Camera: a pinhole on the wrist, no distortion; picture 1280 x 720 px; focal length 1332.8 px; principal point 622.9 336.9 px. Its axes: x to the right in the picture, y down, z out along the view. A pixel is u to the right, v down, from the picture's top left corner.
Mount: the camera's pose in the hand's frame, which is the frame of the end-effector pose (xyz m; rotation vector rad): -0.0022 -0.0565 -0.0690 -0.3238 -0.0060 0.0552
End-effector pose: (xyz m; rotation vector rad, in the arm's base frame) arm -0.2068 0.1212 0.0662 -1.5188 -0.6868 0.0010
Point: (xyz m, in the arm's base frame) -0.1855 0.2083 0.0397
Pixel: 1023 697
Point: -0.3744 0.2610 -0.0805
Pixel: 62 530
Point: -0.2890 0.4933 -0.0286
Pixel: 782 306
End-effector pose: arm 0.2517 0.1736 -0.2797 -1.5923 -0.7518 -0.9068
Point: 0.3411 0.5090 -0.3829
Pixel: 519 271
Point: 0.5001 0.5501 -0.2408
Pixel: 1078 348
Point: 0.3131 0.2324 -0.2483
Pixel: 1192 612
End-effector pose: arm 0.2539 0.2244 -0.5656 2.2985 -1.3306 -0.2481
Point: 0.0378 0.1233 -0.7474
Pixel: 527 554
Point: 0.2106 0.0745 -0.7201
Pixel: 1105 261
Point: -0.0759 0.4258 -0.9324
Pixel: outside the picture
